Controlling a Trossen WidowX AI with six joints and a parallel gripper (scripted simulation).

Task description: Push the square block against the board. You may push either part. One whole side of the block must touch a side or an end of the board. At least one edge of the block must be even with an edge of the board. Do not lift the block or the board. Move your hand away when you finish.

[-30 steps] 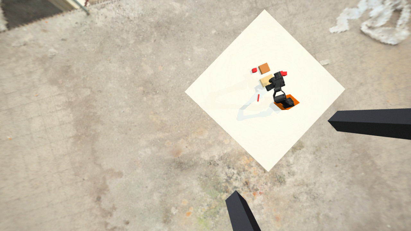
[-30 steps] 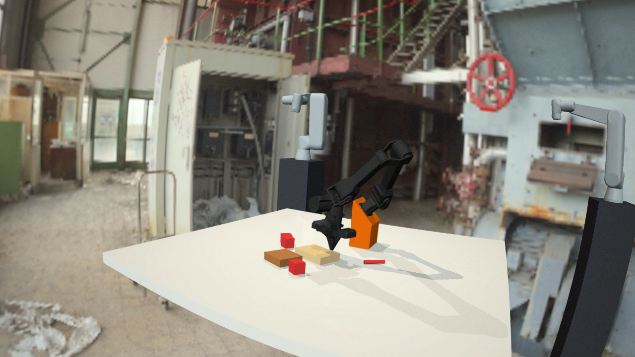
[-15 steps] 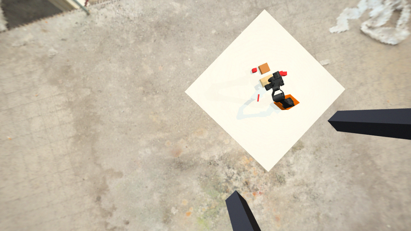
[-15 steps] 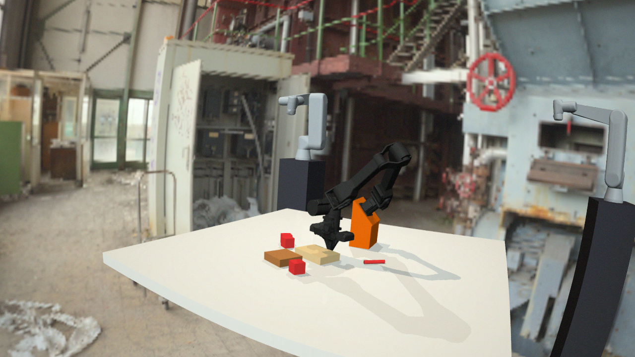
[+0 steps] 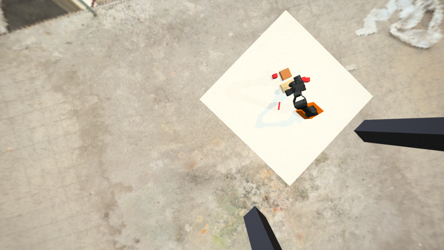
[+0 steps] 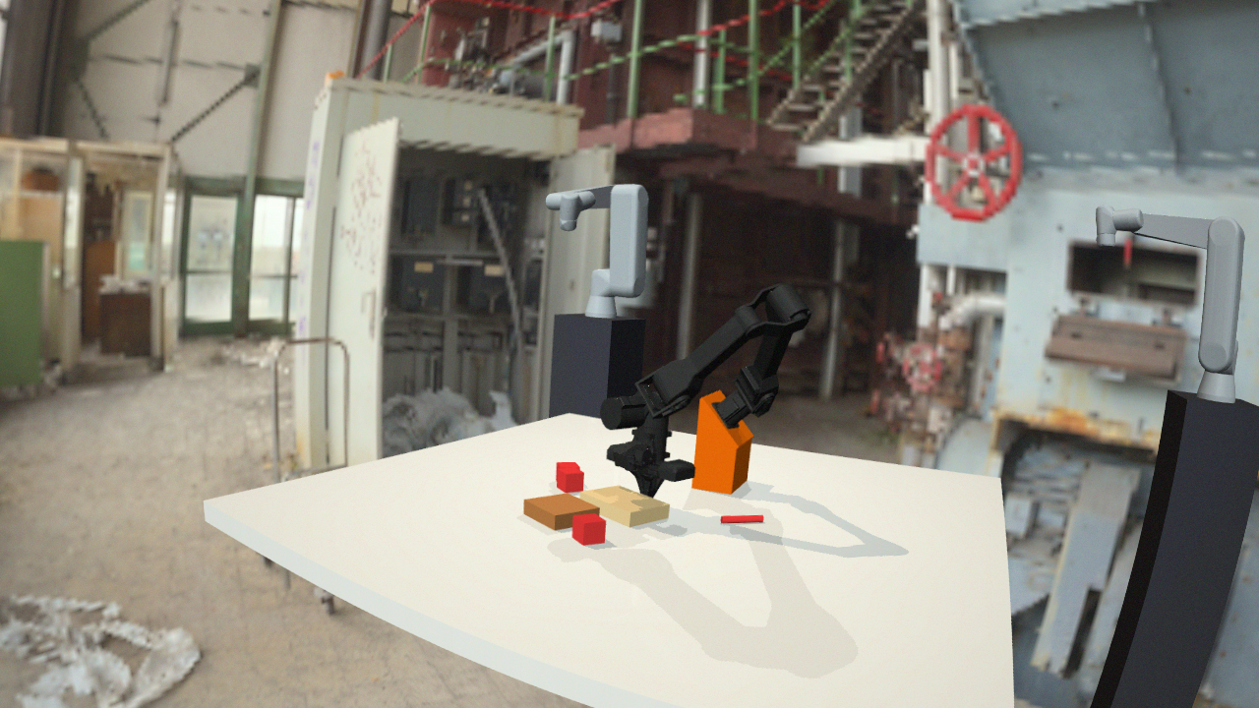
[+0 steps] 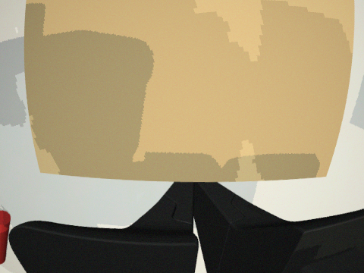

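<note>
My gripper tip is 6 cm short of the tan board, 2 cm to the left of it and 1 cm below it. From my gripper tip the other things lie so: brown square block: 17 cm ahead, 8 cm to the right, 1 cm above; thin red stick: 3 cm behind, 19 cm to the left.
</note>
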